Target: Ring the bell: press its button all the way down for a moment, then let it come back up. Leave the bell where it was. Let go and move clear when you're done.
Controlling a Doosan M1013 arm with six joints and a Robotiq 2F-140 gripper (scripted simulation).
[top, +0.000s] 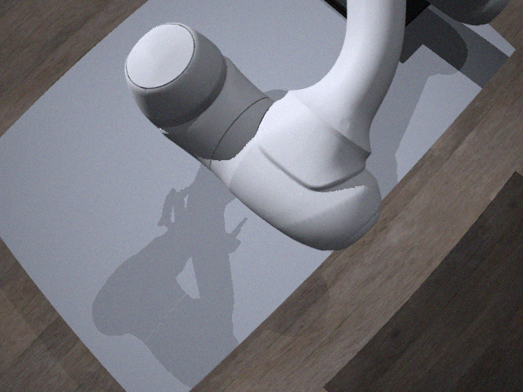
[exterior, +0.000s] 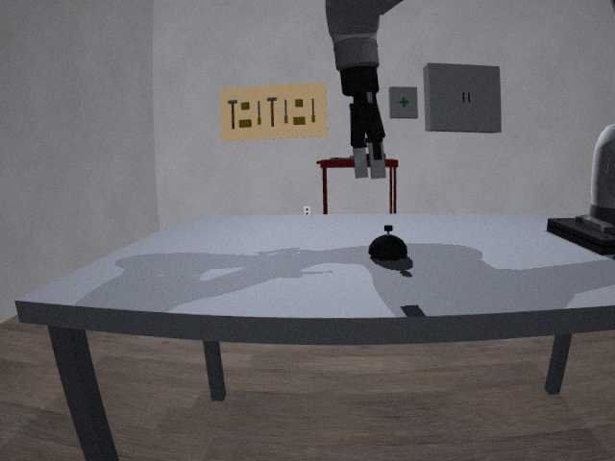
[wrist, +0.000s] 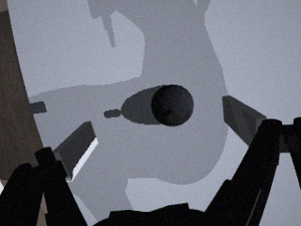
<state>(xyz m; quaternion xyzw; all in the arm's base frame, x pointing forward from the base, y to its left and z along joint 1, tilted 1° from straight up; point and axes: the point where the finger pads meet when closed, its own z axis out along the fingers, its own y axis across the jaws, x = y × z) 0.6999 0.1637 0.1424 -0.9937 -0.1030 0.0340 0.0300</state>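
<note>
Now: hand 4 cm past the bell button, 2 cm to the left of it and 12 cm above it. From my hand the other things lie so: black dome bell: 4 cm behind, 2 cm to the right, 14 cm below.
</note>
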